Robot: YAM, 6 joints.
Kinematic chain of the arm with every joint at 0, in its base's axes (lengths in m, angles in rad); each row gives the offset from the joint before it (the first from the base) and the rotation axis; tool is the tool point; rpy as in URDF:
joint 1: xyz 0 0 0.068 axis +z
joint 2: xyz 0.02 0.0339 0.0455 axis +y
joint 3: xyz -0.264 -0.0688 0 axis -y
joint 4: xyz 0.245 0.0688 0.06 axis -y
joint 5: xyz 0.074 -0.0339 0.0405 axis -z
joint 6: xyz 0.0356 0 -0.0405 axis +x
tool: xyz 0 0 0 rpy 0 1.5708 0
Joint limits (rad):
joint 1: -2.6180..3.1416
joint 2: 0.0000..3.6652
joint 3: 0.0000..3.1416
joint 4: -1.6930..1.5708
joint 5: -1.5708..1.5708
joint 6: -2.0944..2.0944
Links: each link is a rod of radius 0.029 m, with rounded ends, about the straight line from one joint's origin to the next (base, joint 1, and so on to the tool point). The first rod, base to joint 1, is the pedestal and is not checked.
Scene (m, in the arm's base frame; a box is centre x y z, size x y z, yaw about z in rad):
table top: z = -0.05
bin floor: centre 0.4 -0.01 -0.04 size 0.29 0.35 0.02 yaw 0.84
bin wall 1: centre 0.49 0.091 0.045 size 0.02 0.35 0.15 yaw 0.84
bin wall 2: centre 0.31 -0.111 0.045 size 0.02 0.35 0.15 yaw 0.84
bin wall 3: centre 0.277 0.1 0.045 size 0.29 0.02 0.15 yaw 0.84
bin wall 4: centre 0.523 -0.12 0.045 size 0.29 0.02 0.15 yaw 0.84
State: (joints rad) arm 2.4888 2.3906 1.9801 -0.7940 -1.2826 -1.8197
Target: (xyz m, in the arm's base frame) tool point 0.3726 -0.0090 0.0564
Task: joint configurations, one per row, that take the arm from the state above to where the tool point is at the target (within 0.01 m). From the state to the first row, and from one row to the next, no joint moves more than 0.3 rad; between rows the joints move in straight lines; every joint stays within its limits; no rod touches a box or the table.
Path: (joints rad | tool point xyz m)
1: 2.1997 2.3399 1.9322 -0.8276 -1.2730 -1.8197 | -0.3100 0.3682 0.1814
2: 1.9106 2.2893 1.8843 -0.8612 -1.2634 -1.8197 | -0.1880 0.4300 0.1900
3: 1.6215 2.2386 1.8364 -0.8948 -1.2537 -1.8197 | -0.0569 0.4531 0.1982
4: 1.3324 2.1879 1.7885 -0.9284 -1.2441 -1.8197 | 0.0717 0.4378 0.2059
5: 1.0433 2.1372 1.7406 -0.9621 -1.2345 -1.8197 | 0.1868 0.3875 0.2131
6: 0.7542 2.0866 1.6928 -0.9957 -1.2249 -1.8197 | 0.2795 0.3086 0.2199
7: 0.4651 2.0359 1.6449 -1.0293 -1.2153 -1.8197 | 0.3432 0.2096 0.2261
8: 0.1760 1.9852 1.5970 -1.0629 -1.2056 -1.8197 | 0.3743 0.1003 0.2319
9: -0.1132 1.9346 1.5491 -1.0965 -1.1960 -1.8197 | 0.3726 -0.0090 0.2370
10: -0.1126 2.1505 1.4942 -1.0580 -1.1805 -1.8197 | 0.3841 -0.0103 0.1458
11: -0.1120 2.3664 1.4393 -1.0196 -1.1650 -1.8197 | 0.3726 -0.0090 0.0564

